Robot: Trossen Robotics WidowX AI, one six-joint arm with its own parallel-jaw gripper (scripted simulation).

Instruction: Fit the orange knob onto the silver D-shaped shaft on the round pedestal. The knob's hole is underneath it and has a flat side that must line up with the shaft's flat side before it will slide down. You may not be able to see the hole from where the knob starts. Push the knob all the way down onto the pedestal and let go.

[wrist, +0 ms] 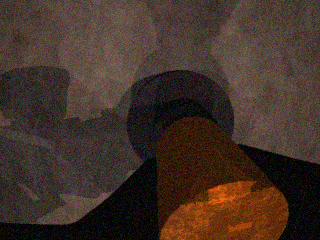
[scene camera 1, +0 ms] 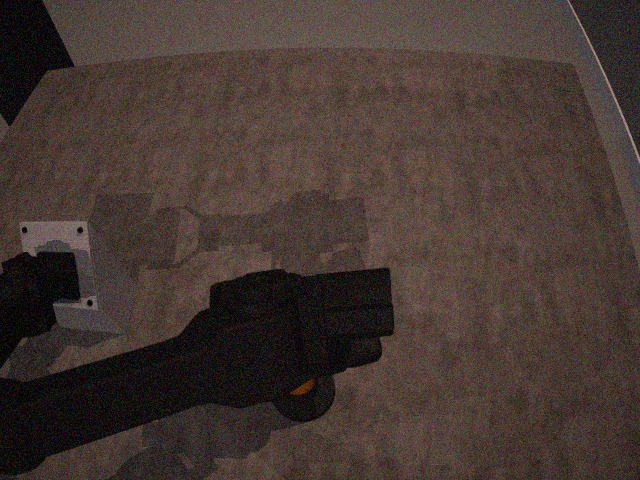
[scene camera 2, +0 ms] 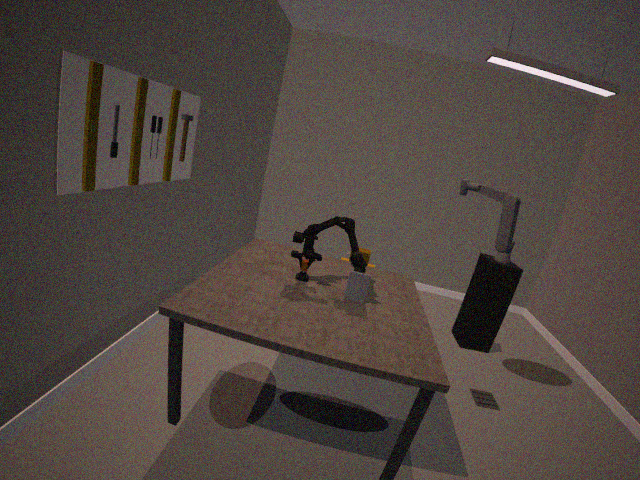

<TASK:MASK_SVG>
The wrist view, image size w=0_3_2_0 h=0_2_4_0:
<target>my gripper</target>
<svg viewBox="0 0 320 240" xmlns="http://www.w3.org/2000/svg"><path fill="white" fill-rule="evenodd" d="M156 157L152 157L152 159L148 159L144 164L141 164L127 181L124 181L103 203L100 203L91 212L88 212L87 216L84 215L83 219L68 225L1 223L0 221L0 240L159 240ZM237 144L243 149L245 155L251 157L251 160L260 168L260 171L263 171L264 175L267 175L273 181L273 184L279 188L279 191L284 193L283 196L288 201L289 216L287 227L285 227L283 235L281 235L279 240L320 240L320 164L309 163L309 161L279 155L276 152L272 153L264 151L264 149Z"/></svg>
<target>orange knob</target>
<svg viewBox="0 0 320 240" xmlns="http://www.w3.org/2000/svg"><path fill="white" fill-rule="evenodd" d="M161 133L156 151L159 240L280 239L285 227L287 227L289 216L288 201L285 200L284 193L281 193L279 188L273 184L273 181L267 175L264 175L263 171L260 171L260 168L253 163L251 157L245 155L243 149L235 141L225 135L225 132L219 125L205 119L205 117L183 117L183 119L169 125Z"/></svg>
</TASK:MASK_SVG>
